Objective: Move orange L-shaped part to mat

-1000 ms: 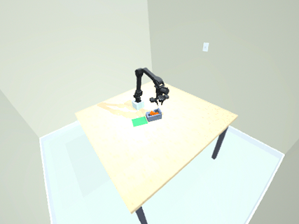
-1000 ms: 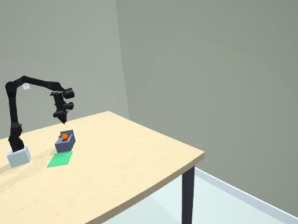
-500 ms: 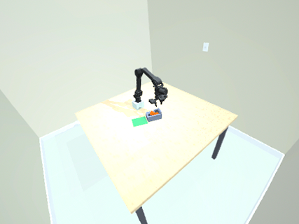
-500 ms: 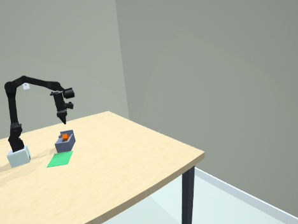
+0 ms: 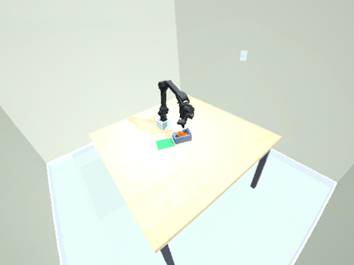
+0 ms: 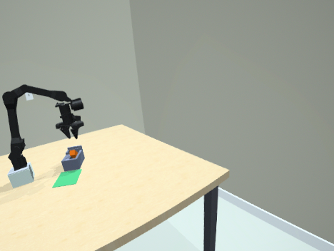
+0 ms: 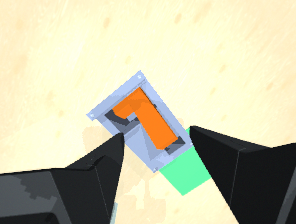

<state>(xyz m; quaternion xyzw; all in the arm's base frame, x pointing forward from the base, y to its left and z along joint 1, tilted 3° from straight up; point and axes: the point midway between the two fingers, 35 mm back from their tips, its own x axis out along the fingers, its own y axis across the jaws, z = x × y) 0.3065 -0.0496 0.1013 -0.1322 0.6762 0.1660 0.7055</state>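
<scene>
Now: gripper tip 11 cm above the orange L-shaped part, 2 cm past it and 1 cm to the right of it. The rest, counted from my gripper tip: green mat (17 cm below, 14 cm to the right, 12 cm behind).
</scene>
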